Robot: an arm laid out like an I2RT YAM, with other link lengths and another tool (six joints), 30 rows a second.
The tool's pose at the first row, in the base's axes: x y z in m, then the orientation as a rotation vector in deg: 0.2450 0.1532 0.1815 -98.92 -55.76 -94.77
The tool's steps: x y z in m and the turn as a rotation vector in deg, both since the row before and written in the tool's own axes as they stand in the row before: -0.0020 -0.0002 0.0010 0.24 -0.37 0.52; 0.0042 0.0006 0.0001 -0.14 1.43 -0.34; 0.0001 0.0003 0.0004 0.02 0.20 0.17; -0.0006 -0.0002 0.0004 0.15 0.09 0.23; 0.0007 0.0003 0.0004 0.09 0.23 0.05; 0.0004 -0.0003 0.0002 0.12 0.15 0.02; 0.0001 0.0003 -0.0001 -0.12 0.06 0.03; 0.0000 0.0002 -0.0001 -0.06 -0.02 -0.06; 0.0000 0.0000 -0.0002 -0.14 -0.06 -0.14; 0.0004 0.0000 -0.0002 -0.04 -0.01 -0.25; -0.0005 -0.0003 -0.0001 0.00 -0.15 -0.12; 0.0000 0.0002 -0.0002 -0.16 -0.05 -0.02
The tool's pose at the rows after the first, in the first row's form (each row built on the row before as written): 0.2455 0.1539 0.1794 -99.24 -55.56 -94.00; 0.2460 0.1542 0.1836 -97.85 -55.15 -95.33; 0.2465 0.1544 0.1837 -97.68 -54.90 -95.35; 0.2466 0.1548 0.1831 -97.54 -54.73 -95.15; 0.2471 0.1550 0.1838 -97.27 -54.63 -95.21; 0.2470 0.1554 0.1842 -97.05 -54.62 -95.21; 0.2472 0.1552 0.1843 -97.08 -54.48 -95.32; 0.2473 0.1550 0.1843 -97.13 -54.51 -95.39; 0.2472 0.1548 0.1843 -97.25 -54.58 -95.54; 0.2471 0.1547 0.1847 -97.23 -54.81 -95.72; 0.2468 0.1547 0.1842 -97.35 -55.00 -95.69; 0.2468 0.1544 0.1842 -97.50 -54.93 -95.79
